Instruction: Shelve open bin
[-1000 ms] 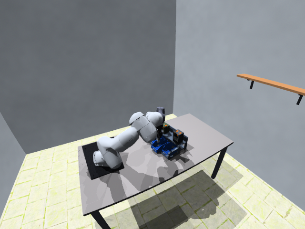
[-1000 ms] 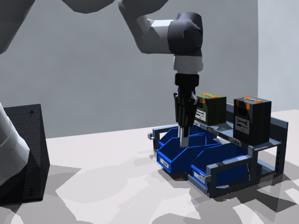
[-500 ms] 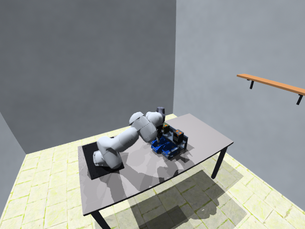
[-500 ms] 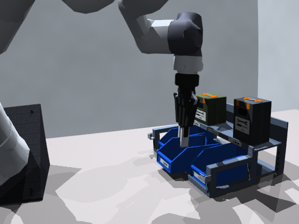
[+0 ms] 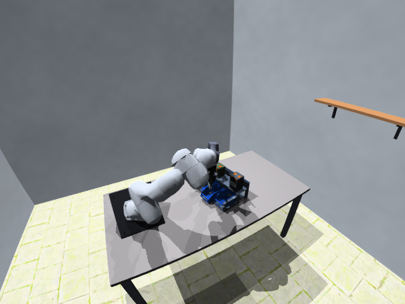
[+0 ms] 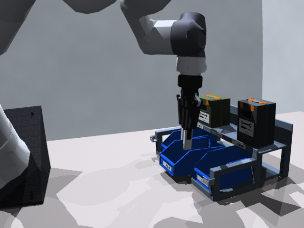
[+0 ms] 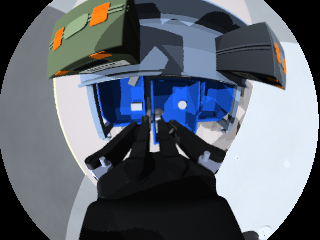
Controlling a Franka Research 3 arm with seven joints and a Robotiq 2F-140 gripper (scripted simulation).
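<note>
My hand is 10 cm short of the shelf floor, 9 cm above it and 2 cm to the left of it. From my hand the other things lie so: green case: 12 cm ahead, 10 cm to the left, 6 cm above; black box: 18 cm ahead, 12 cm to the right, 7 cm above.
</note>
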